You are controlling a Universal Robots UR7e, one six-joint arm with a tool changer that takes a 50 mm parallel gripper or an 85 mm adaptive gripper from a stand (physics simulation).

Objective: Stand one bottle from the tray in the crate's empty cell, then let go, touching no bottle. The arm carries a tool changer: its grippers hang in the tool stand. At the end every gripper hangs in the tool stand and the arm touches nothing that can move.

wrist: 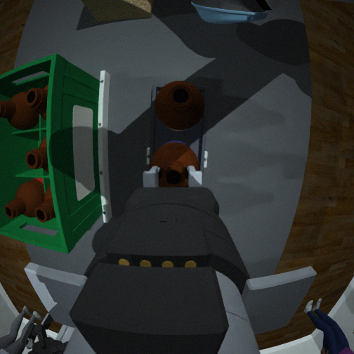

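Observation:
My gripper [173, 177] has its two pale fingers on either side of the neck of the nearer brown bottle [175, 155] and appears shut on it. This bottle is upright over the near part of the narrow dark tray [161, 137]; whether its base touches the tray is hidden. A second brown bottle [179, 107] stands upright at the tray's far end, apart from the fingers. The green crate [60, 215] is at the left with several brown bottles in its cells. Part of it is cut off by the view, and I cannot tell which cell is empty. The tool stand cannot be made out.
A white strip with dark screws [103, 145] runs along the crate's right side, between crate and tray. A tan block [117, 9] and a light blue container [230, 14] are at the far edge. A dark blue-clad figure [327, 332] shows at the lower right.

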